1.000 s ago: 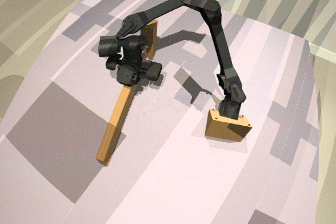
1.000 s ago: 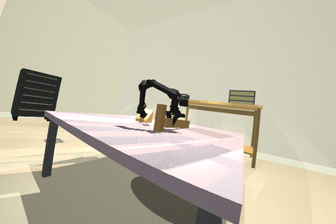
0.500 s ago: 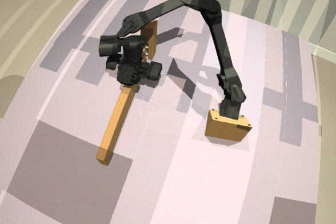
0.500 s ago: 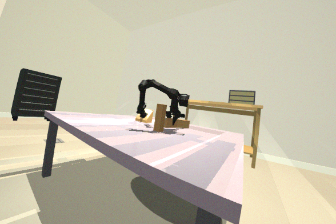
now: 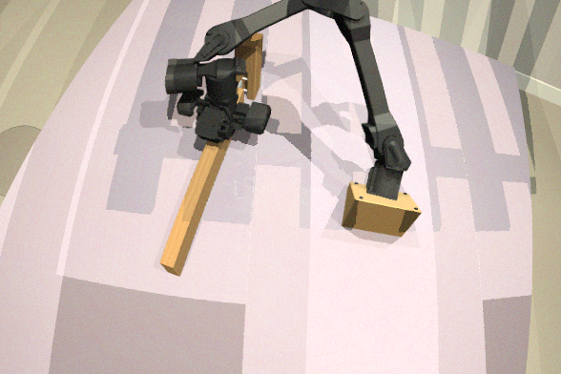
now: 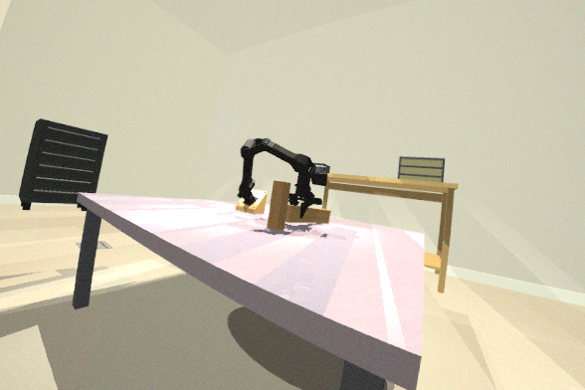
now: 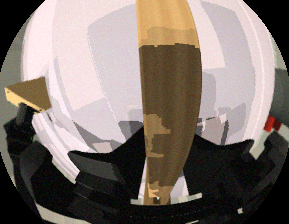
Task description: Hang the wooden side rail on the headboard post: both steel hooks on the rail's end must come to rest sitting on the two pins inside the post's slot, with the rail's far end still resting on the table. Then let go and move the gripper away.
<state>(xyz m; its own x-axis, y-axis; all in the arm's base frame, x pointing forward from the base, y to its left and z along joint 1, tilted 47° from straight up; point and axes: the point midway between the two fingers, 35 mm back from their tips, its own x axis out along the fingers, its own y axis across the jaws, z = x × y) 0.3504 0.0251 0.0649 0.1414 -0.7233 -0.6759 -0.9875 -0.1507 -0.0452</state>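
Right now my gripper tip is 10 mm short of the headboard post, 150 mm to the left of it and 40 mm below it.
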